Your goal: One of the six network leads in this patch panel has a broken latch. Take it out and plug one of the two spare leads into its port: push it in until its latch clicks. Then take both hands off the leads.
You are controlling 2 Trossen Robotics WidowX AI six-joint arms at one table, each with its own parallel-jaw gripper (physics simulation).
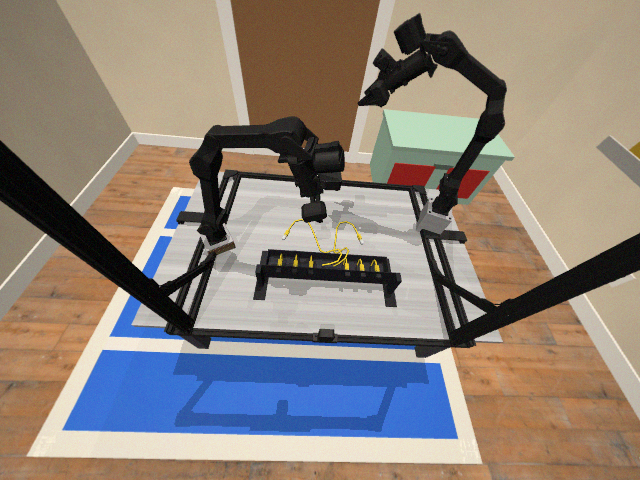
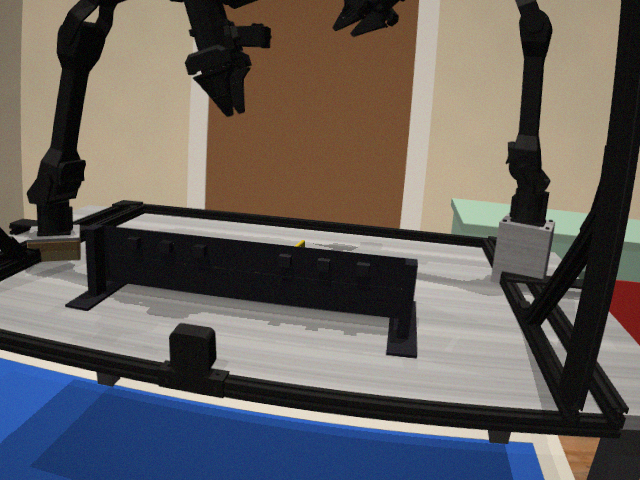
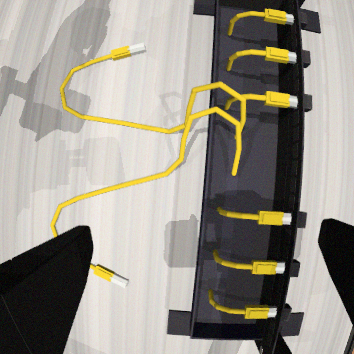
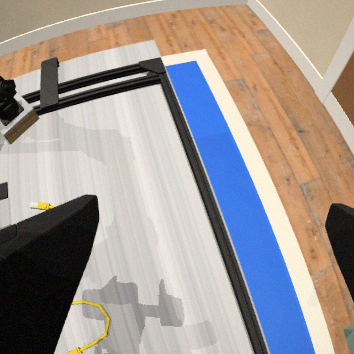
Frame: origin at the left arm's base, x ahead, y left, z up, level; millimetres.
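Where they show: left gripper, fingertip midpoint: (image 2: 236, 114) (image 3: 209, 236); right gripper, fingertip midpoint: (image 1: 361, 98) (image 2: 343, 32) (image 4: 219, 212); left arm's base, link origin: (image 1: 216, 236) (image 2: 54, 231) (image 4: 9, 111); right arm's base, link origin: (image 1: 440, 208) (image 2: 528, 221).
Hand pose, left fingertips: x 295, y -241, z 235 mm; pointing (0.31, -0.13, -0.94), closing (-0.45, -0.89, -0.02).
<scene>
Each offset is from my left fingertips to the top centre of the thing. "*": to the spot under its first point. Level surfaces: height alone.
The black patch panel {dz -170, dx -1, dy -94 mm} (image 1: 330, 276) (image 2: 248, 279) (image 3: 252, 187) holds six yellow leads, three on each side of a middle gap, such as the lead {* dz -187, dx -136, dy +8 mm} (image 1: 280, 259) (image 3: 257, 313) at its left end. Which latch is broken cannot be made out. The left spare lead (image 1: 286, 233) (image 3: 104, 272) (image 4: 44, 206) and right spare lead {* dz -267, dx +221, dy -3 mm} (image 1: 359, 236) (image 3: 120, 53) (image 4: 75, 351) lie behind the panel, plugs loose on the table. My left gripper (image 1: 313, 217) (image 2: 235, 113) (image 3: 209, 236) is open and empty, high above the table behind the panel. My right gripper (image 1: 360, 102) (image 2: 344, 31) (image 4: 219, 212) is open and empty, higher at the back right.
The spare leads' cables cross and run over the panel's rear edge near its middle. A black frame (image 1: 268, 337) (image 2: 330, 400) edges the table {dz -279 mm} (image 1: 330, 315) (image 2: 454, 356), with a small black block {* dz -224, dx -122, dy -276 mm} (image 1: 326, 334) (image 2: 192, 346) at the front. A green cabinet (image 1: 434, 136) stands on the floor behind.
</scene>
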